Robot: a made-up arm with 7 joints. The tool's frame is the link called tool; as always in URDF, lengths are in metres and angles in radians. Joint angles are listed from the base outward.
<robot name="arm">
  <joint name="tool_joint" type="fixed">
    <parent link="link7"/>
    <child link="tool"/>
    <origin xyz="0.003 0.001 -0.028" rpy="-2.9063 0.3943 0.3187"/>
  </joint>
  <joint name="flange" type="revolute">
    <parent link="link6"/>
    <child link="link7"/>
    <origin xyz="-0.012 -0.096 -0.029" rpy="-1.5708 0 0"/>
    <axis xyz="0 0 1"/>
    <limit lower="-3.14" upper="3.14"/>
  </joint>
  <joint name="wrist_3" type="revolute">
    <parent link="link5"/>
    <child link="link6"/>
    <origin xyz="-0.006 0.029 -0.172" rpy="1.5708 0 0"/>
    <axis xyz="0 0 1"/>
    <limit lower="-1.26" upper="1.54"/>
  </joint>
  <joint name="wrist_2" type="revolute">
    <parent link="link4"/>
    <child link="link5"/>
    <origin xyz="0.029 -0.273 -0.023" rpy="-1.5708 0 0"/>
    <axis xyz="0 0 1"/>
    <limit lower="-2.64" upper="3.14"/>
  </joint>
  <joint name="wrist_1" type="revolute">
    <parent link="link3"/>
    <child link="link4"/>
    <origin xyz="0.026 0.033 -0.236" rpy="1.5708 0 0"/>
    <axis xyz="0 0 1"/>
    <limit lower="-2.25" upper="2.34"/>
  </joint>
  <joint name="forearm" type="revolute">
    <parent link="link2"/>
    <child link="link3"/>
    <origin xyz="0.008 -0.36 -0.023" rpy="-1.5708 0 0"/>
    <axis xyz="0 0 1"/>
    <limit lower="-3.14" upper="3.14"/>
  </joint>
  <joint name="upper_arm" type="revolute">
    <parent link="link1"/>
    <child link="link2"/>
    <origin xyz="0.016 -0.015 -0.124" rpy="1.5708 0 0"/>
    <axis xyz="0 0 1"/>
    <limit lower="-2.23" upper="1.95"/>
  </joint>
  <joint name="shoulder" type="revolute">
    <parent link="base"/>
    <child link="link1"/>
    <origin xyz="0.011 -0.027 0.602" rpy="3.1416 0 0"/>
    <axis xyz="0 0 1"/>
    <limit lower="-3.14" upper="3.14"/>
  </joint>
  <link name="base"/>
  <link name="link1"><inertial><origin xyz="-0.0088 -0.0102 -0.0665"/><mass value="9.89"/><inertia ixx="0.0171" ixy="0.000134" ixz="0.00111" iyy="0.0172" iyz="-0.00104" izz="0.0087"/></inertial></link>
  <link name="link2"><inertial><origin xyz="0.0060 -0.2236 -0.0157"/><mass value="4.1"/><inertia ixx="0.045" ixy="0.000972" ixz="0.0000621" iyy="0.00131" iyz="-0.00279" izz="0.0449"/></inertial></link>
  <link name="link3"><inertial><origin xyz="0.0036 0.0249 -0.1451"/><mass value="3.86"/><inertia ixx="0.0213" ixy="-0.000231" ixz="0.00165" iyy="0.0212" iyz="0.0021" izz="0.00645"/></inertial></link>
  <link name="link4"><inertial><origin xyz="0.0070 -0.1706 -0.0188"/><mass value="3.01"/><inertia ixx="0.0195" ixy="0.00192" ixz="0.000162" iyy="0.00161" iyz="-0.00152" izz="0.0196"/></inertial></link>
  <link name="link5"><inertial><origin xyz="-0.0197 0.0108 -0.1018"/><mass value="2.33"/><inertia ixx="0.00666" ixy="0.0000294" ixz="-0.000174" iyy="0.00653" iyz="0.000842" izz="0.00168"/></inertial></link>
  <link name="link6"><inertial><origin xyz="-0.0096 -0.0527 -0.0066"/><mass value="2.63"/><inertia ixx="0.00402" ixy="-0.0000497" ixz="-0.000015" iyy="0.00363" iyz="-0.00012" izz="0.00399"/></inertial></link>
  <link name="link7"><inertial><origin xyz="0.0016 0.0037 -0.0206"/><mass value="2.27"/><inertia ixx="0.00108" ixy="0" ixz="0" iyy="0.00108" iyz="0" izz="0.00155"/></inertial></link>
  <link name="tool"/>
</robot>
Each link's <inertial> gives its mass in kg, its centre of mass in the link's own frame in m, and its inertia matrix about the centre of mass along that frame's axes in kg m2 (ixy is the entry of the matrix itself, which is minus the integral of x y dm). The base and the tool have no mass. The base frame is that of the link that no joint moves.
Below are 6 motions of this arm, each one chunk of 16 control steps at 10 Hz.
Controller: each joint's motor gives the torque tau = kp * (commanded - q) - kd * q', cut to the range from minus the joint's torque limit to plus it. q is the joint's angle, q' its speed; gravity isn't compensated. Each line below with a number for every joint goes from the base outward.
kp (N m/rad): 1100 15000 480 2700 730 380 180
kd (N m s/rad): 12 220 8.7 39 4.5 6.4 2.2
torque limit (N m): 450 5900 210 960 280 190 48
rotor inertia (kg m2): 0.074 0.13 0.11 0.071 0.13 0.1 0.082
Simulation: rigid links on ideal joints. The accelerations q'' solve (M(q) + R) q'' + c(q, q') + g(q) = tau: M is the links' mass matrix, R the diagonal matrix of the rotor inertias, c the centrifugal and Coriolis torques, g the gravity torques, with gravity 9.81 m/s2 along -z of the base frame. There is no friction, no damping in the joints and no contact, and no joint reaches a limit. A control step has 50 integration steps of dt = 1/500 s. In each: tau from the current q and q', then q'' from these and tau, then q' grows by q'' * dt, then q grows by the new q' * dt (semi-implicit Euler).
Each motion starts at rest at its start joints. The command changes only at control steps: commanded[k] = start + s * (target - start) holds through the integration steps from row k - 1 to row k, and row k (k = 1, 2, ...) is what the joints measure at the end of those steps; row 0 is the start. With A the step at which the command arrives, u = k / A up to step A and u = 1 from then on. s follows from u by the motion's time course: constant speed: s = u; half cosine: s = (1 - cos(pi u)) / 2; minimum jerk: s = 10 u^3 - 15 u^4 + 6 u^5; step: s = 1 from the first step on.
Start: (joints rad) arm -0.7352 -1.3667 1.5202 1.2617 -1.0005 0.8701 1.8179
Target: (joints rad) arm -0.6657 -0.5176 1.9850 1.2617 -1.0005 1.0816 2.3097
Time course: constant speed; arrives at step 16
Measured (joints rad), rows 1 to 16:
1: -0.7369 -1.3197 1.6207 1.2662 -1.0008 0.8803 1.8518
2: -0.7241 -1.2681 1.6834 1.2671 -1.0007 0.8900 1.8840
3: -0.6997 -1.2126 1.6669 1.2627 -1.0044 0.9071 1.9148
4: -0.7026 -1.1588 1.6782 1.2637 -1.0049 0.9225 1.9455
5: -0.7223 -1.1071 1.7255 1.2690 -1.0032 0.9340 1.9759
6: -0.7155 -1.0535 1.7451 1.2689 -1.0042 0.9481 2.0067
7: -0.6924 -0.9995 1.7627 1.2658 -1.0052 0.9626 2.0377
8: -0.6856 -0.9473 1.8081 1.2671 -1.0039 0.9746 2.0682
9: -0.6855 -0.8942 1.8356 1.2684 -1.0042 0.9880 2.0989
10: -0.6840 -0.8400 1.8438 1.2676 -1.0057 1.0030 2.1298
11: -0.6852 -0.7869 1.8673 1.2689 -1.0057 1.0170 2.1605
12: -0.6775 -0.7337 1.8965 1.2689 -1.0059 1.0306 2.1913
13: -0.6655 -0.6804 1.9270 1.2677 -1.0060 1.0440 2.2221
14: -0.6601 -0.6273 1.9569 1.2679 -1.0061 1.0575 2.2528
15: -0.6583 -0.5736 1.9768 1.2674 -1.0069 1.0717 2.2836
16: -0.6579 -0.5200 1.9966 1.2672 -1.0075 1.0861 2.3144

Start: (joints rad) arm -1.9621 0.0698 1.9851 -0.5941 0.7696 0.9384 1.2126
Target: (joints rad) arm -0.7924 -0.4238 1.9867 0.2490 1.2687 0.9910 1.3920
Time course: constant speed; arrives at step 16
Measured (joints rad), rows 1 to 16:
1: -1.8904 0.0388 1.9808 -0.5361 0.7863 0.9508 1.2265
2: -1.8257 0.0052 1.9613 -0.4823 0.8161 0.9583 1.2378
3: -1.7498 -0.0247 1.9704 -0.4345 0.8508 0.9579 1.2487
4: -1.6795 -0.0573 1.9646 -0.3812 0.8820 0.9638 1.2596
5: -1.6061 -0.0894 1.9630 -0.3288 0.9141 0.9693 1.2705
6: -1.5300 -0.1213 1.9664 -0.2778 0.9465 0.9742 1.2814
7: -1.4537 -0.1542 1.9678 -0.2249 0.9781 0.9812 1.2924
8: -1.3749 -0.1868 1.9729 -0.1721 1.0095 0.9872 1.3035
9: -1.2975 -0.2191 1.9782 -0.1177 1.0397 0.9927 1.3147
10: -1.2214 -0.2509 1.9838 -0.0628 1.0695 0.9973 1.3260
11: -1.1459 -0.2823 1.9900 -0.0080 1.0994 1.0012 1.3373
12: -1.0717 -0.3135 1.9958 0.0468 1.1294 1.0047 1.3486
13: -0.9980 -0.3445 2.0016 0.1013 1.1596 1.0077 1.3598
14: -0.9246 -0.3754 2.0073 0.1555 1.1902 1.0104 1.3711
15: -0.8516 -0.4062 2.0128 0.2095 1.2210 1.0129 1.3824
16: -0.7788 -0.4369 2.0179 0.2632 1.2521 1.0153 1.3937

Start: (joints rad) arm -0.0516 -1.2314 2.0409 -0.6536 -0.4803 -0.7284 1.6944
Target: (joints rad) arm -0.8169 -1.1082 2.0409 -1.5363 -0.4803 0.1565 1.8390
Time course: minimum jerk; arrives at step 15
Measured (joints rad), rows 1 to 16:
1: -0.0504 -1.2401 1.9836 -0.6537 -0.4864 -0.7333 1.6944
2: -0.0644 -1.2371 1.9880 -0.6692 -0.4843 -0.7189 1.6972
3: -0.0973 -1.2291 2.0182 -0.7048 -0.4830 -0.6830 1.7037
4: -0.1493 -1.2228 2.0000 -0.7604 -0.4859 -0.6295 1.7134
5: -0.2252 -1.2115 1.9999 -0.8379 -0.4871 -0.5540 1.7269
6: -0.3181 -1.1974 2.0070 -0.9333 -0.4875 -0.4617 1.7433
7: -0.4162 -1.1829 1.9984 -1.0410 -0.4871 -0.3604 1.7612
8: -0.5117 -1.1676 1.9901 -1.1545 -0.4851 -0.2550 1.7796
9: -0.6014 -1.1524 1.9887 -1.2644 -0.4823 -0.1510 1.7970
10: -0.6820 -1.1390 1.9859 -1.3617 -0.4799 -0.0553 1.8121
11: -0.7476 -1.1283 1.9795 -1.4399 -0.4785 0.0254 1.8241
12: -0.7917 -1.1206 1.9750 -1.4955 -0.4779 0.0863 1.8325
13: -0.8130 -1.1158 1.9742 -1.5283 -0.4778 0.1251 1.8373
14: -0.8179 -1.1137 1.9740 -1.5413 -0.4781 0.1436 1.8389
15: -0.8160 -1.1134 1.9726 -1.5425 -0.4783 0.1482 1.8389
16: -0.8157 -1.1135 1.9716 -1.5423 -0.4783 0.1483 1.8388

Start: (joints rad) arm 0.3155 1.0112 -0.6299 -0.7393 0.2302 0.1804 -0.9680
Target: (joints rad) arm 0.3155 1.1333 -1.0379 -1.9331 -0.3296 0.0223 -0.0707
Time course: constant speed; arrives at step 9
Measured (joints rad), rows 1 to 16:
1: 0.2957 1.0314 -0.7167 -0.8703 0.1712 0.1556 -0.8564
2: 0.3226 1.0449 -0.7908 -1.0120 0.1111 0.1264 -0.7506
3: 0.3558 1.0564 -0.8362 -1.1566 0.0527 0.0958 -0.6517
4: 0.3456 1.0700 -0.8870 -1.2936 -0.0070 0.0725 -0.5521
5: 0.3095 1.0845 -0.9388 -1.4255 -0.0678 0.0551 -0.4524
6: 0.3016 1.0980 -0.9874 -1.5607 -0.1277 0.0358 -0.3527
7: 0.3288 1.1110 -1.0364 -1.6999 -0.1868 0.0134 -0.2528
8: 0.3413 1.1242 -1.0802 -1.8369 -0.2468 -0.0067 -0.1530
9: 0.3184 1.1378 -1.1206 -1.9687 -0.3083 -0.0221 -0.0535
10: 0.3123 1.1387 -1.1301 -1.9331 -0.3313 0.0236 -0.0673
11: 0.3042 1.1373 -1.0876 -1.9408 -0.3287 0.0138 -0.0717
12: 0.3215 1.1373 -1.0933 -1.9410 -0.3275 0.0146 -0.0703
13: 0.3250 1.1379 -1.1126 -1.9417 -0.3277 0.0126 -0.0700
14: 0.3102 1.1379 -1.1066 -1.9404 -0.3280 0.0140 -0.0702
15: 0.3078 1.1377 -1.0996 -1.9398 -0.3281 0.0151 -0.0703
16: 0.3196 1.1377 -1.1040 -1.9411 -0.3277 0.0137 -0.0702

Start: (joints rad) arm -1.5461 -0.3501 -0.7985 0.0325 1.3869 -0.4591 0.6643
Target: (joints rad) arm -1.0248 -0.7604 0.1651 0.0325 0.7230 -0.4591 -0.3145
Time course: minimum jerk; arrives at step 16
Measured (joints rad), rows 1 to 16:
1: -1.5440 -0.3550 -0.7960 0.0272 1.3863 -0.4698 0.6624
2: -1.5354 -0.3606 -0.7825 0.0277 1.3786 -0.4699 0.6474
3: -1.5133 -0.3766 -0.7508 0.0248 1.3599 -0.4750 0.6131
4: -1.4826 -0.4013 -0.6958 0.0207 1.3259 -0.4781 0.5563
5: -1.4370 -0.4348 -0.6196 0.0168 1.2777 -0.4812 0.4782
6: -1.3853 -0.4755 -0.5238 0.0122 1.2159 -0.4825 0.3820
7: -1.3271 -0.5212 -0.4146 0.0083 1.1443 -0.4828 0.2732
8: -1.2659 -0.5693 -0.2991 0.0057 1.0673 -0.4822 0.1583
9: -1.2064 -0.6169 -0.1845 0.0046 0.9897 -0.4809 0.0445
10: -1.1510 -0.6610 -0.0782 0.0051 0.9163 -0.4793 -0.0612
11: -1.1025 -0.6991 0.0134 0.0070 0.8516 -0.4774 -0.1526
12: -1.0645 -0.7291 0.0855 0.0101 0.7990 -0.4752 -0.2248
13: -1.0389 -0.7499 0.1355 0.0138 0.7605 -0.4728 -0.2752
14: -1.0257 -0.7617 0.1639 0.0177 0.7365 -0.4704 -0.3039
15: -1.0226 -0.7659 0.1743 0.0209 0.7253 -0.4683 -0.3145
16: -1.0251 -0.7661 0.1747 0.0227 0.7225 -0.4669 -0.3146

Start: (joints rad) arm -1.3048 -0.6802 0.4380 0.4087 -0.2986 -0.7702 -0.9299
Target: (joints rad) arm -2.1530 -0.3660 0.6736 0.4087 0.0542 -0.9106 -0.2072
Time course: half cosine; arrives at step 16
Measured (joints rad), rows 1 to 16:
1: -1.3143 -0.6827 0.4680 0.4040 -0.2961 -0.7827 -0.9218
2: -1.3414 -0.6723 0.4676 0.4070 -0.2895 -0.7844 -0.8993
3: -1.3937 -0.6557 0.4695 0.4122 -0.2777 -0.7872 -0.8638
4: -1.4522 -0.6367 0.4912 0.4125 -0.2586 -0.7967 -0.8168
5: -1.5144 -0.6120 0.5015 0.4139 -0.2337 -0.8060 -0.7605
6: -1.5946 -0.5843 0.5218 0.4160 -0.2061 -0.8171 -0.6967
7: -1.6778 -0.5542 0.5422 0.4179 -0.1748 -0.8292 -0.6280
8: -1.7575 -0.5232 0.5614 0.4183 -0.1407 -0.8427 -0.5570
9: -1.8402 -0.4924 0.5843 0.4187 -0.1066 -0.8564 -0.4864
10: -1.9184 -0.4625 0.6036 0.4194 -0.0729 -0.8692 -0.4190
11: -1.9875 -0.4355 0.6233 0.4185 -0.0408 -0.8820 -0.3573
12: -2.0480 -0.4119 0.6415 0.4175 -0.0120 -0.8934 -0.3037
13: -2.0968 -0.3926 0.6564 0.4164 0.0124 -0.9028 -0.2603
14: -2.1311 -0.3787 0.6693 0.4145 0.0316 -0.9105 -0.2287
15: -2.1506 -0.3704 0.6788 0.4124 0.0446 -0.9157 -0.2102
16: -2.1543 -0.3681 0.6842 0.4103 0.0509 -0.9182 -0.2054

